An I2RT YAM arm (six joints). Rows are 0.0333 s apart.
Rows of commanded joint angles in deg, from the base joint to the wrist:
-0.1 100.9 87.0 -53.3 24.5 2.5
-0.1 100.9 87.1 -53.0 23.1 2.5
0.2 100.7 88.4 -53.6 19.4 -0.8
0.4 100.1 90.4 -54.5 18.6 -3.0
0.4 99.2 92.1 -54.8 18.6 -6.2
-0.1 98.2 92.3 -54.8 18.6 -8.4
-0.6 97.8 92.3 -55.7 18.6 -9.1
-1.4 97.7 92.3 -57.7 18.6 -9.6
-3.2 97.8 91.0 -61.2 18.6 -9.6
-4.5 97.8 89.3 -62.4 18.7 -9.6
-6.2 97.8 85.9 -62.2 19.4 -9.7
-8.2 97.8 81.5 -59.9 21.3 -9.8
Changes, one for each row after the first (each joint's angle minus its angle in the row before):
0.0 0.0 0.1 0.3 -1.4 0.0
0.3 -0.2 1.3 -0.6 -3.7 -3.3
0.2 -0.6 2.0 -0.9 -0.8 -2.2
0.0 -0.9 1.7 -0.3 0.0 -3.2
-0.5 -1.0 0.2 0.0 0.0 -2.2
-0.5 -0.4 0.0 -0.9 0.0 -0.7
-0.8 -0.1 0.0 -2.0 0.0 -0.5
-1.8 0.1 -1.3 -3.5 0.0 0.0
-1.3 0.0 -1.7 -1.2 0.1 0.0
-1.7 0.0 -3.4 0.2 0.7 -0.1
-2.0 0.0 -4.4 2.3 1.9 -0.1

